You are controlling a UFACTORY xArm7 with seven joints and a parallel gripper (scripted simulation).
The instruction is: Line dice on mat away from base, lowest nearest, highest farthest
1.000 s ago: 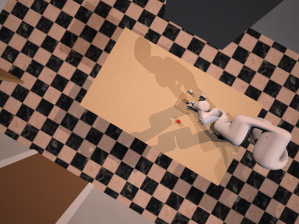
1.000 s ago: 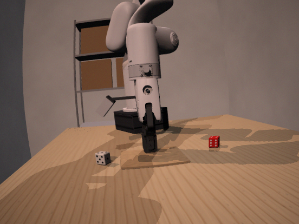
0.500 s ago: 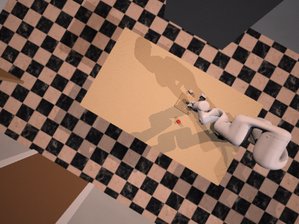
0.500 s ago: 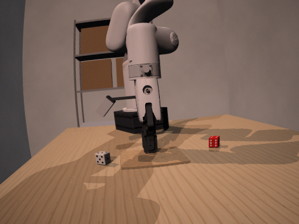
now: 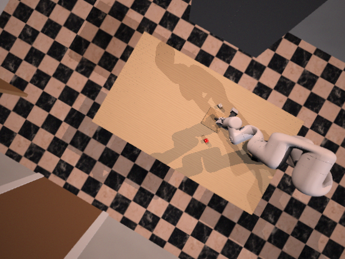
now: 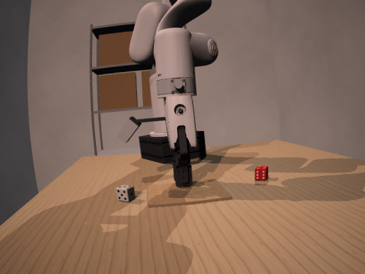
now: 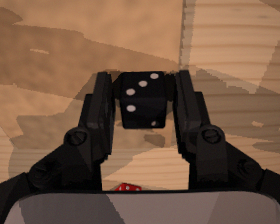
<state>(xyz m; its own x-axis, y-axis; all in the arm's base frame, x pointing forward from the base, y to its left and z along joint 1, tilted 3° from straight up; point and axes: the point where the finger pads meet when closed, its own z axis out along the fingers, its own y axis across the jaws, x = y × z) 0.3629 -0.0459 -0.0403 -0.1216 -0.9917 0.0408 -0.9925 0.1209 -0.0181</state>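
The black die is 1 cm below my hand. Round my hand: white die: 6 cm ahead, 12 cm to the right, 1 cm below; thin mat: 5 cm ahead, 1 cm to the right, 2 cm below; red die: 4 cm ahead, 16 cm to the left, 1 cm below.
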